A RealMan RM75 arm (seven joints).
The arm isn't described. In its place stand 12 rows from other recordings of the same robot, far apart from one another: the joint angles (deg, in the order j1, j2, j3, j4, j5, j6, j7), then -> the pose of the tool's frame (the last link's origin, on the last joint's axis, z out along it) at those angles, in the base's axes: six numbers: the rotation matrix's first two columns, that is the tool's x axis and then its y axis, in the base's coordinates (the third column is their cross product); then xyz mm.
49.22, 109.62, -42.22, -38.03, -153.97, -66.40, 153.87 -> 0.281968, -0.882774, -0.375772, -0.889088, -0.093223, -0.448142, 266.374, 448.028, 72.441
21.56, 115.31, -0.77, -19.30, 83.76, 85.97, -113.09 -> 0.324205, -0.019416, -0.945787, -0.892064, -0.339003, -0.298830, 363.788, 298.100, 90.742
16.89, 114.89, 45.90, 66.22, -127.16, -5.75, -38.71 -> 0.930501, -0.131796, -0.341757, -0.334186, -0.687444, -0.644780, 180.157, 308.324, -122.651
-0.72, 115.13, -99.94, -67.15, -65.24, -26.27, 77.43 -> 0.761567, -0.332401, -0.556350, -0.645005, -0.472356, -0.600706, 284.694, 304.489, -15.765
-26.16, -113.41, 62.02, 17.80, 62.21, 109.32, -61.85 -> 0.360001, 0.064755, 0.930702, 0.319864, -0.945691, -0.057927, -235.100, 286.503, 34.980
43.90, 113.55, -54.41, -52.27, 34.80, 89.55, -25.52 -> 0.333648, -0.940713, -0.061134, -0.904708, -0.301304, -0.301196, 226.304, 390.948, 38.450
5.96, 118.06, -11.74, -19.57, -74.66, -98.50, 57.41 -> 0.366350, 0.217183, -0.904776, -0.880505, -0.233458, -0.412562, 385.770, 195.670, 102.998
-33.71, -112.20, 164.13, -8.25, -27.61, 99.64, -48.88 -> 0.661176, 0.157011, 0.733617, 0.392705, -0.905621, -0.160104, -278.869, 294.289, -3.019
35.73, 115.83, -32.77, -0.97, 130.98, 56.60, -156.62 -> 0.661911, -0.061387, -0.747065, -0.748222, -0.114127, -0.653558, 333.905, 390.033, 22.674
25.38, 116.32, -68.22, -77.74, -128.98, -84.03, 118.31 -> 0.911598, -0.409100, -0.040327, -0.396036, -0.847695, -0.352944, 208.120, 350.754, 40.863
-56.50, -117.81, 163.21, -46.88, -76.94, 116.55, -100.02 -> 0.130468, -0.076061, 0.988531, 0.331630, -0.936274, -0.115810, -135.217, 376.726, 169.940
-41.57, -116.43, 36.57, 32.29, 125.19, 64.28, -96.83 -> 0.726248, 0.536747, 0.429495, 0.682718, -0.636211, -0.359349, -264.518, 414.012, 8.914
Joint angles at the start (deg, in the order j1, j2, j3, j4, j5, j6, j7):
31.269 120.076 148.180 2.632 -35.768 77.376 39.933
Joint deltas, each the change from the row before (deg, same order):
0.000 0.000 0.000 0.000 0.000 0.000 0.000
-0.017 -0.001 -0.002 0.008 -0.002 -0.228 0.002
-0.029 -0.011 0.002 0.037 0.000 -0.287 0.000
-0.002 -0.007 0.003 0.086 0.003 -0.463 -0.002
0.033 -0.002 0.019 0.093 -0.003 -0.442 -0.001
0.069 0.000 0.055 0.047 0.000 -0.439 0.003
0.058 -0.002 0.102 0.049 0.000 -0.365 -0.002
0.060 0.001 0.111 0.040 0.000 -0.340 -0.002
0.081 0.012 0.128 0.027 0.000 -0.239 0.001
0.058 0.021 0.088 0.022 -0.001 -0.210 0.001
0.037 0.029 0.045 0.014 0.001 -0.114 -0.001
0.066 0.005 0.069 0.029 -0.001 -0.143 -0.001
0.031 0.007 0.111 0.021 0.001 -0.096 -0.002
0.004 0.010 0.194 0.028 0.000 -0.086 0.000
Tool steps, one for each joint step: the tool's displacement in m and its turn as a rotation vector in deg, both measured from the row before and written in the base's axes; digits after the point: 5 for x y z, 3 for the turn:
0.00000 0.00000 0.00000 0.000 0.000 0.000
0.00055 0.00008 -0.00027 -0.128 0.017 -0.196
0.00075 0.00012 -0.00014 -0.133 -0.002 -0.247
0.00087 0.00046 -0.00020 -0.200 -0.010 -0.343
0.00061 0.00064 -0.00016 -0.178 -0.006 -0.293
0.00049 0.00074 -0.00028 -0.180 0.044 -0.294
0.00049 0.00061 -0.00006 -0.099 0.050 -0.268
0.00044 0.00058 -0.00007 -0.086 0.060 -0.254
0.00012 0.00059 -0.00005 -0.031 0.078 -0.165
0.00012 0.00043 -0.00019 -0.053 0.067 -0.146
-0.00003 0.00024 -0.00024 -0.037 0.048 -0.072
-0.00006 0.00048 0.00003 -0.015 0.032 -0.071
0.00013 0.00022 0.00013 0.038 0.053 -0.094
0.00040 0.00004 0.00031 0.107 0.089 -0.151

